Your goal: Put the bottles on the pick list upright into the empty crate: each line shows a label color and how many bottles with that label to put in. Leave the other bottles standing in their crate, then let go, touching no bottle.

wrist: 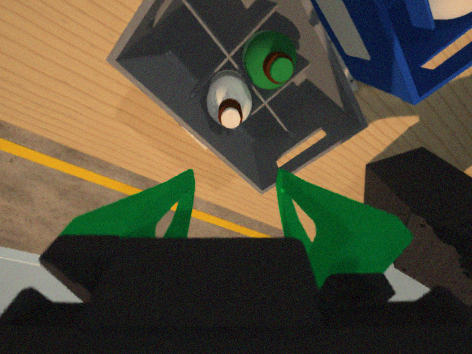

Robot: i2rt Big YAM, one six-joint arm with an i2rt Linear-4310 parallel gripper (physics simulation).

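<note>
A grey crate with thin dividers stands at the top middle of the wrist view. A white-labelled bottle with a pale cap stands upright in one of its compartments. A green bottle with a green cap stands upright in a compartment diagonally up and to the right of it. My gripper is open and empty, with its green fingers apart. It is clear of both bottles, near the grey crate's lower corner in the view. The pick list does not show in the wrist view.
Part of a blue crate shows at the top right, beside the grey crate, with a pale round thing at its far corner. A dark block-like object is at the right. A yellow line runs along the floor beyond the wooden table.
</note>
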